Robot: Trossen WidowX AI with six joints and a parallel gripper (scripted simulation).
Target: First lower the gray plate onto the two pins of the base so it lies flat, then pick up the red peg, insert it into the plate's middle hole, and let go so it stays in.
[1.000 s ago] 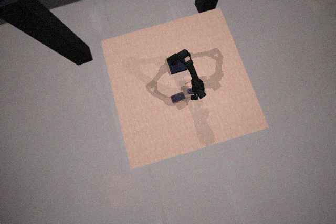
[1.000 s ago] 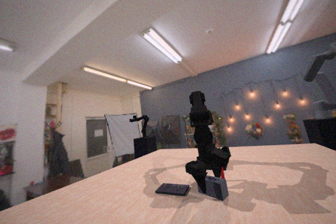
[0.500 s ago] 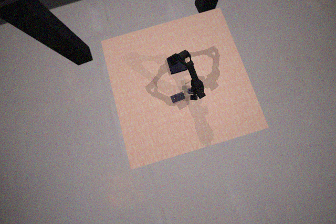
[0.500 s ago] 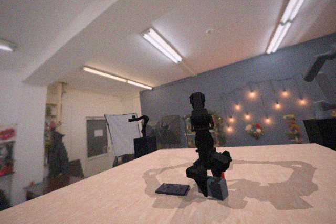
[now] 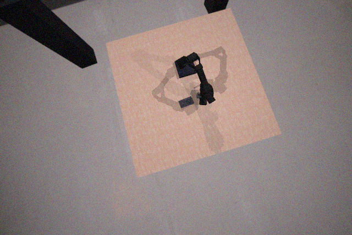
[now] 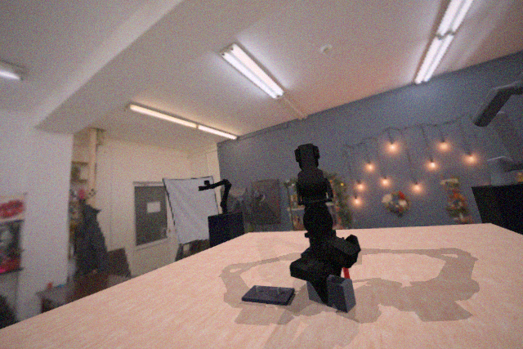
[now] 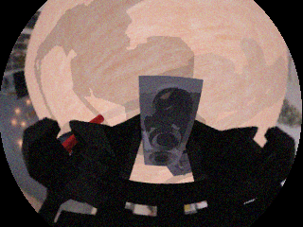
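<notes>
My gripper tip is now 160 mm to the left of the base. Also, from my gripper tip: red peg: 100 mm behind, 30 mm to the left, 30 mm above; then gray plate: 30 mm above.
</notes>
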